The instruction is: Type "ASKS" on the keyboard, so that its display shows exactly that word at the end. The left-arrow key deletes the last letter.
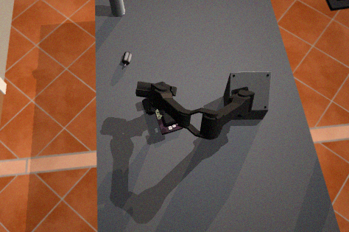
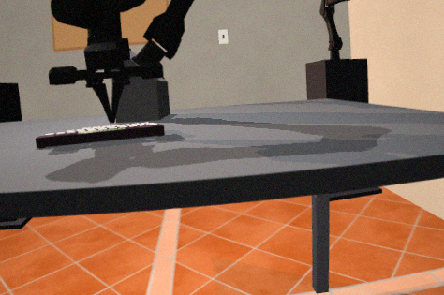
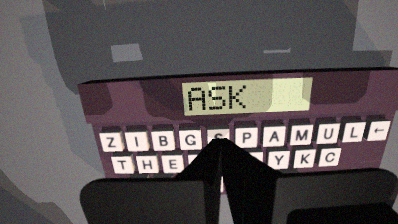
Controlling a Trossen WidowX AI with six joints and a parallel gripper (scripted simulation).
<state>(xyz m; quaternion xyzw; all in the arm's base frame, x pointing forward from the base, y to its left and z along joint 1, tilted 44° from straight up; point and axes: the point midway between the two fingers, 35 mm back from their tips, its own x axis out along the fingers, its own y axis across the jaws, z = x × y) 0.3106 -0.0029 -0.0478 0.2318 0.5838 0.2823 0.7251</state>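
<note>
The left-arrow key is 110 mm to the right of my hand, 50 mm below it and 10 mm ahead of it.
</note>
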